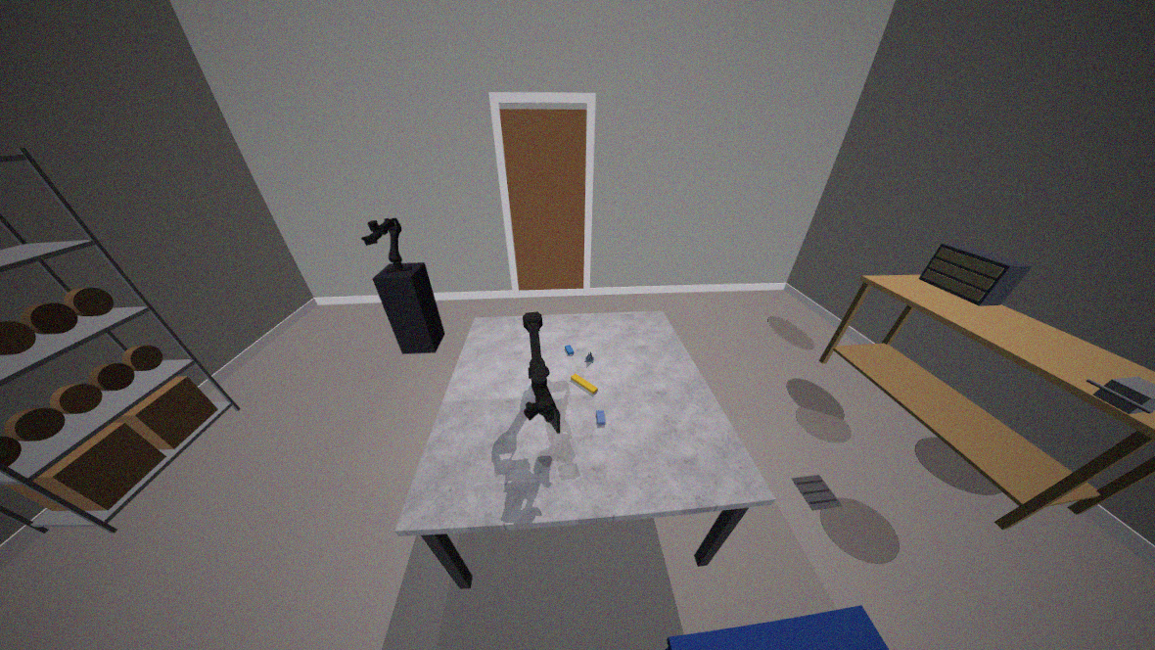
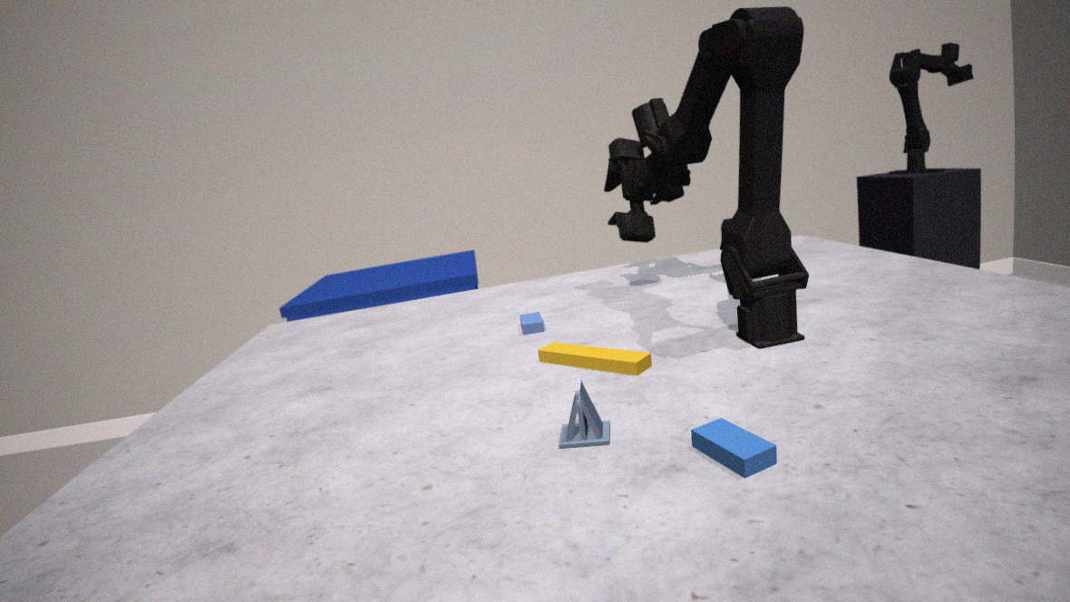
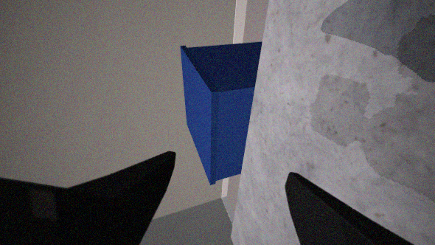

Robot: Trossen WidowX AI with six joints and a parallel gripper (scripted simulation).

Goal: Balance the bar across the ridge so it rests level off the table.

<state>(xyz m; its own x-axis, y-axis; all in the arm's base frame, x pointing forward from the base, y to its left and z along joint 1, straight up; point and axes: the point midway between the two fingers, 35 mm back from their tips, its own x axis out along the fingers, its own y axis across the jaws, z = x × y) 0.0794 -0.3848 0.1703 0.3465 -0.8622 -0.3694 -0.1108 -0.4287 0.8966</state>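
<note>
Right now my gripper tip is 390 mm to the right of the yellow bar, 150 mm above it and 140 mm short of it. The rest, counted from my gripper tip: grey triangular ridge 580 mm to the left, 180 mm ahead, 130 mm below; then blue block 660 mm to the left, 150 mm below, 80 mm ahead.
</note>
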